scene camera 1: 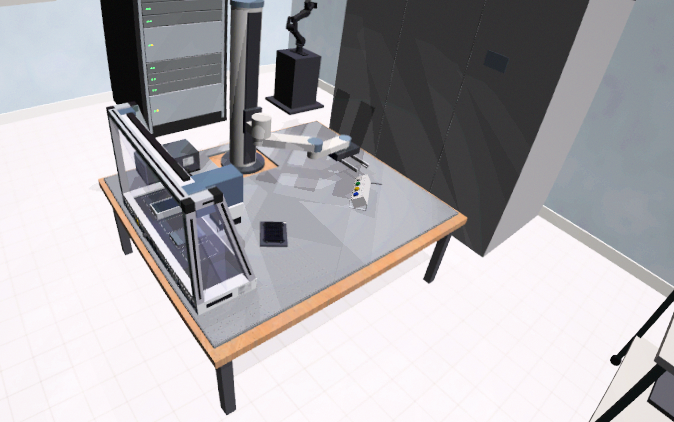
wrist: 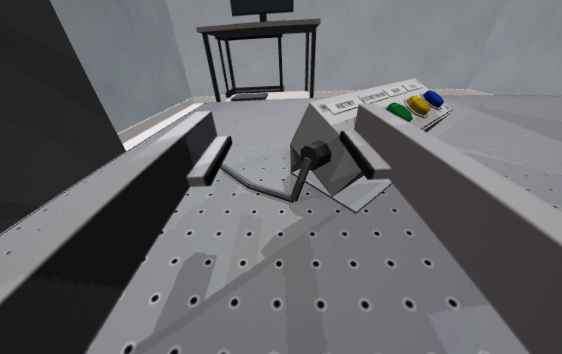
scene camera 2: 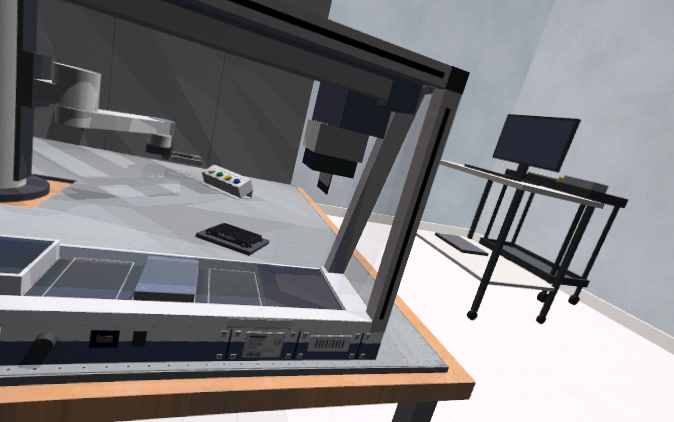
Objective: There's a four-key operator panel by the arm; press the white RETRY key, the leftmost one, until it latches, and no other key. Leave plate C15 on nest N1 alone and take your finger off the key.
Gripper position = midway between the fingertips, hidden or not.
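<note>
Gripper (wrist: 285, 124) holding nothing; a button box (wrist: 317, 156) is also visible to me.
</note>
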